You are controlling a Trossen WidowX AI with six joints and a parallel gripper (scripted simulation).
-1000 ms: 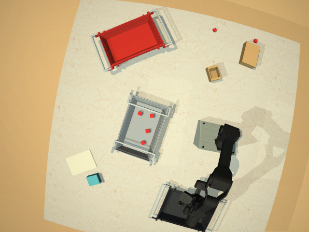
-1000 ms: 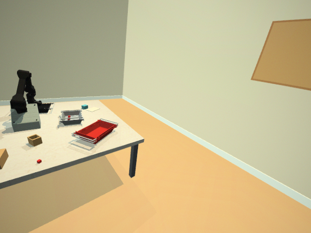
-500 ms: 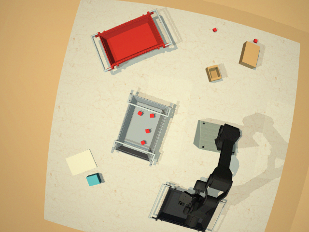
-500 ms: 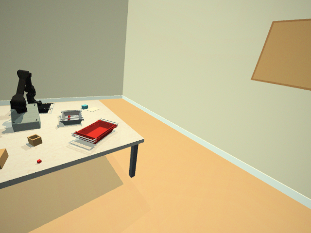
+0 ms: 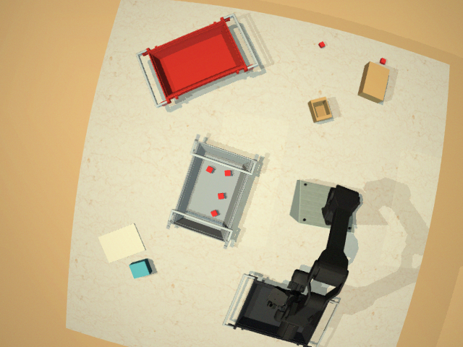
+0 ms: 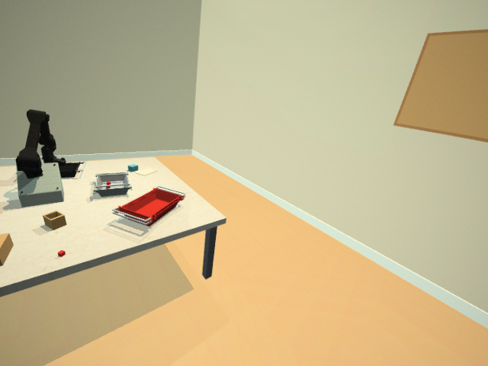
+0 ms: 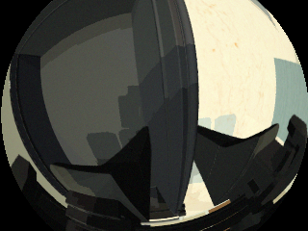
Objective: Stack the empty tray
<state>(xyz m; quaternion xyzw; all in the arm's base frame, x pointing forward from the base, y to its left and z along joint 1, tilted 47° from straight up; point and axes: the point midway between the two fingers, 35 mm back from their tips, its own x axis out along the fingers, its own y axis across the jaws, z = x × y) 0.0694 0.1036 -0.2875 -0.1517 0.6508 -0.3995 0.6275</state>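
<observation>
Now: gripper tip 80 mm to the right of the black tray, 30 mm below it and 30 mm short of it. From my gripper tip the other things lie so: cream flat pad (590 mm ahead, 130 mm to the right, 10 mm below); then teal cube (510 mm ahead, 50 mm to the right, 10 mm above); then wooden box (610 mm to the right, 60 mm behind).
</observation>
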